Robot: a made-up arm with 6 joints.
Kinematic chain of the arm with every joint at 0, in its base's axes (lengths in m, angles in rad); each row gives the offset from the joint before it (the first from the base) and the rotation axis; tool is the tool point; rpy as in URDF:
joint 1: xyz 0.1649 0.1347 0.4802 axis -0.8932 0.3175 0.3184
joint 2: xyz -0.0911 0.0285 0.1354 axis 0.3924 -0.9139 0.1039
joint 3: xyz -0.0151 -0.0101 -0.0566 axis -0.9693 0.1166 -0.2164
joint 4: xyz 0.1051 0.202 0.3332 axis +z
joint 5: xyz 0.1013 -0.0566 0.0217 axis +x
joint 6: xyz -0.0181 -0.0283 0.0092 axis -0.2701 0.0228 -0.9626
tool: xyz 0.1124 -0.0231 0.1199 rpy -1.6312 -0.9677 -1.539
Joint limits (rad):
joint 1: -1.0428..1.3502
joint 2: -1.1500..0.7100
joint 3: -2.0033..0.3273
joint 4: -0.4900..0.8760
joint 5: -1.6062..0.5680
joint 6: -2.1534..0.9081
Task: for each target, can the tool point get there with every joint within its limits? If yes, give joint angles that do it. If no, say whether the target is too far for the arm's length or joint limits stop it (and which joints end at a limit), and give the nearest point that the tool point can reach.
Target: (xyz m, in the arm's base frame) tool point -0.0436 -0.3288 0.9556
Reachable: yes | joints -0.7938 0.2336 -0.6267 0.7615 0.2233 -0.7839
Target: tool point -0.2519 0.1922 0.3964
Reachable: no: joint limits stop it (at a limit: joint 1, joint 2, joint 3, joint 4, joint 5, joint 6) | nearest point -0.0301 0.1873 0.1326 | short by 0.345 m
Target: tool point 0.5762 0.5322 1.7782
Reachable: no: too far | nearest point 0.3176 0.3481 1.1371 | short by 0.715 m
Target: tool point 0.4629 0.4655 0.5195
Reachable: yes | joints 0.3819 -0.7339 -0.1447 -0.2091 -1.3018 -1.1702
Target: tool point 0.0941 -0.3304 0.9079
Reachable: yes | joints -0.5160 -0.0428 -1.0728 0.2018 -0.3766 -1.6220
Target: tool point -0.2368 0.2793 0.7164
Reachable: no: joint limits stop it (at a limit: joint 2, joint 4, joint 5, joint 6) | nearest point -0.1402 0.2503 0.9574 | short by 0.261 m
